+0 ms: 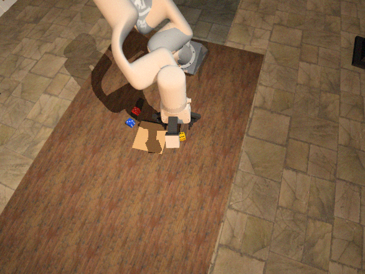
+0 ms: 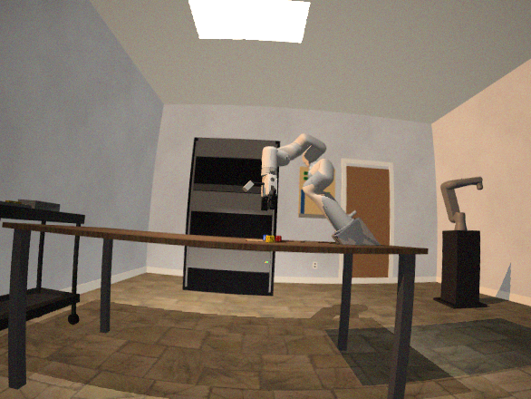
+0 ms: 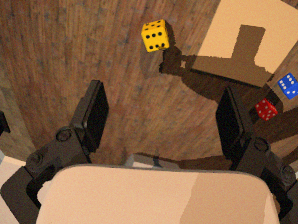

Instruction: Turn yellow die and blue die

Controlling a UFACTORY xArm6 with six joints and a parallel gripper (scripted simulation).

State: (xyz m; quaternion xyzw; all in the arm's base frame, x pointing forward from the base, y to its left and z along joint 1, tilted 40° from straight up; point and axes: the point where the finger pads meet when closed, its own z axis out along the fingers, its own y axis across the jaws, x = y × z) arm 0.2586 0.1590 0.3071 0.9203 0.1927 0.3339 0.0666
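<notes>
The yellow die is 2 cm behind my hand and 14 cm below it. The rest, counted from my hand: red die (5 cm behind, 25 cm to the right, 14 cm below); tan mat (4 cm ahead, 13 cm to the right, 15 cm below); blue die (2 cm ahead, 25 cm to the right, 14 cm below).
</notes>
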